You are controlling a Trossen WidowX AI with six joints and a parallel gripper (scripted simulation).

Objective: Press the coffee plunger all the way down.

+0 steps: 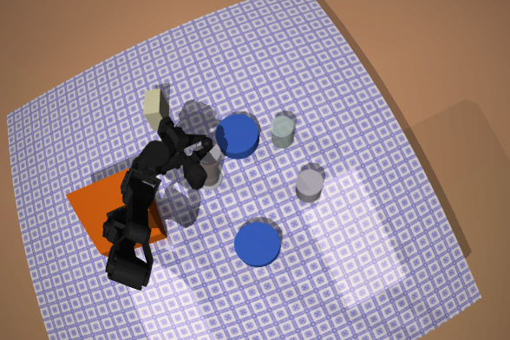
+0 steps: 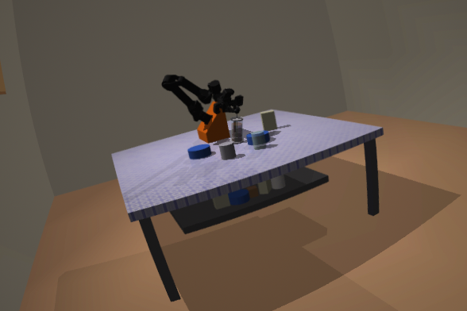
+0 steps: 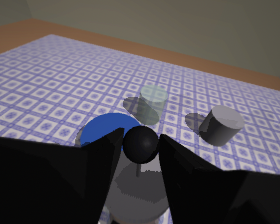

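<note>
Now: gripper tip 4 cm past the coffee press, 1 cm to the left of it and 8 cm above it. The rest, counted from my gripper tip: pale green cup (19 cm ahead, 14 cm below); then grey cylinder (19 cm ahead, 17 cm to the right, 14 cm below).
</note>
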